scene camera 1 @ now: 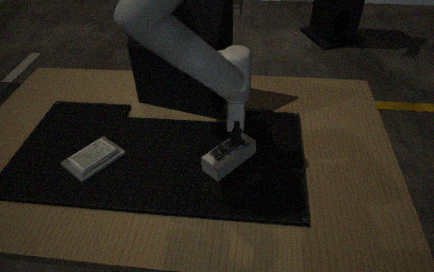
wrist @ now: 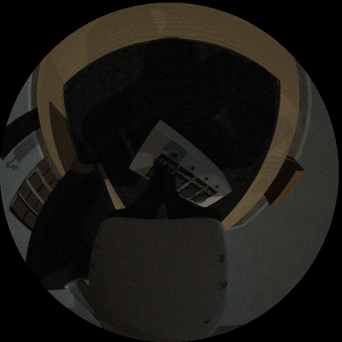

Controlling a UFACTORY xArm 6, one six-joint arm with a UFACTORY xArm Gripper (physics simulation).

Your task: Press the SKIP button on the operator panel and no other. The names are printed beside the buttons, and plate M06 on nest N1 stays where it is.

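Frame: origin at the arm's base, x ahead, y left, z up, level; millimetres.
Seen in the pictures: gripper, between the fingertips: (scene camera 1: 235, 140).
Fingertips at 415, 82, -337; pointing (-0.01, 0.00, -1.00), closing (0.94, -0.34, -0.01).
A point is followed by its place in that frame, as x, y, z.
The operator panel (scene camera 1: 235, 161) @[475, 58, -361] (wrist: 161, 138) is a pale box on the black mat. In the wrist view the SKIP label (wrist: 165, 163) is at the left end of its row of names, with RETRY and CALL further right. My gripper (scene camera 1: 237, 140) @[415, 82, -337] (wrist: 163, 173) is shut and empty, pointing down at the SKIP end of the panel. Its dark fingertips cover the SKIP button's place below the label; whether they touch or press it is hidden. The pale plate (scene camera 1: 94, 154) @[291, -339, -366] lies on its flat nest (scene camera 1: 102, 168) @[343, -323, -384] at the left in the scene view; its print is unreadable.
The black mat (scene camera 1: 155, 175) @[421, -176, -390] (wrist: 170, 75) lies on the wooden table (scene camera 1: 350, 165) @[575, 399, -404] (wrist: 170, 22). A dark block (scene camera 1: 175, 85) @[114, -29, -293] stands behind the mat, beneath the arm in the scene view. A brown box (wrist: 285, 181) shows at the right in the wrist view, beyond the table.
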